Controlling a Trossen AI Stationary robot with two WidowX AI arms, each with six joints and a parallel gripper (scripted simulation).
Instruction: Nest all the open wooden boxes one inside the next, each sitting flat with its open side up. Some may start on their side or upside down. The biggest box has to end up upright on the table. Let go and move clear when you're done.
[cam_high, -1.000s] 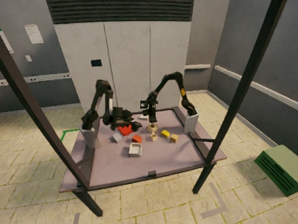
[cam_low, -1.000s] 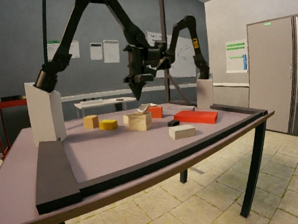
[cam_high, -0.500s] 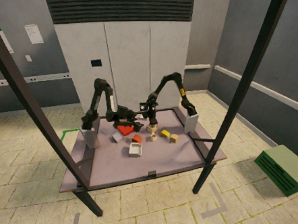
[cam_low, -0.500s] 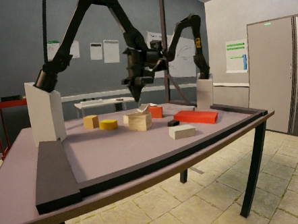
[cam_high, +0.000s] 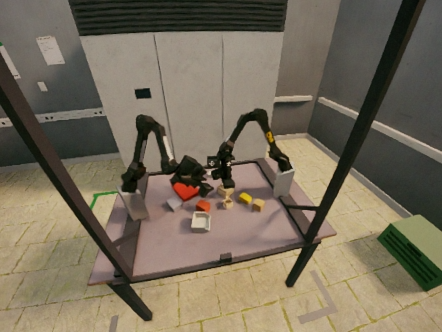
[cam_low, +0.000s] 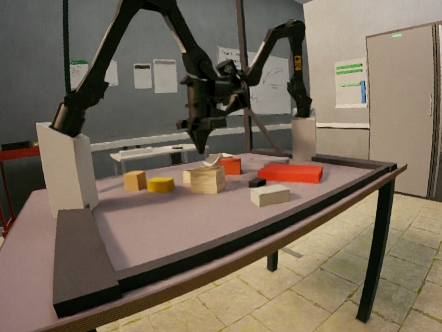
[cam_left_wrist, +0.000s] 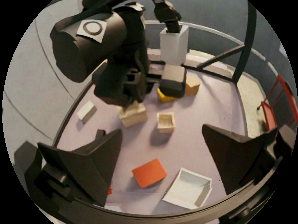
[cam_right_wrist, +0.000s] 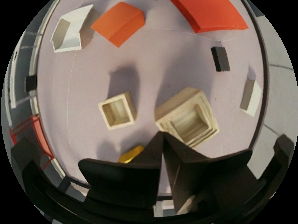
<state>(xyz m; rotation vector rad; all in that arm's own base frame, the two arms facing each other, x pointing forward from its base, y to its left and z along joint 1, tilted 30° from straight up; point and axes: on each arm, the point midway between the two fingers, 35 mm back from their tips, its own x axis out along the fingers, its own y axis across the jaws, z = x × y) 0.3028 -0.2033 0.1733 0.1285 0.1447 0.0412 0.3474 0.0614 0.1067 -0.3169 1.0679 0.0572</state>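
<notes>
The small open wooden box lies 120 mm below my right hand and 60 mm behind it. From my right hand the other things lie so: orange block: 150 mm to the left, 100 mm below, 70 mm behind; pale block: 230 mm ahead, 110 mm below, 40 mm to the left; small black block: 120 mm below, 120 mm ahead, 100 mm to the left.
</notes>
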